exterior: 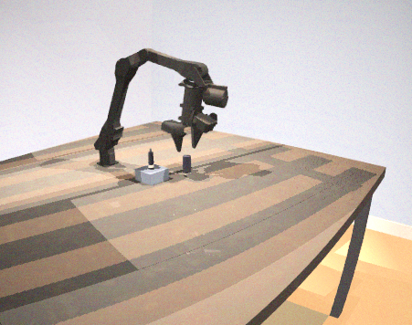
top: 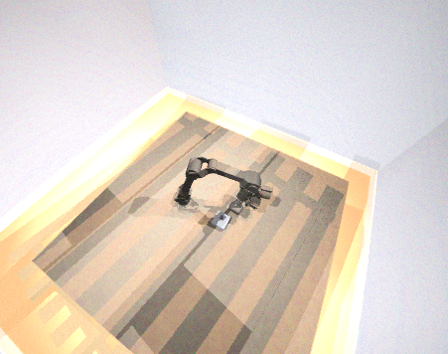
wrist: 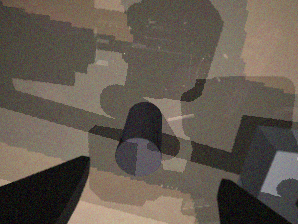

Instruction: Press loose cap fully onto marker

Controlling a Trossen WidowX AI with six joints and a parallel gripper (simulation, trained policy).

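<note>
My gripper tip is 10 mm past the dark cap, 10 mm to the right of it and 50 mm above it. The rest, counted from my gripper tip: holder block (40 mm behind, 110 mm to the right, 60 mm below).
</note>
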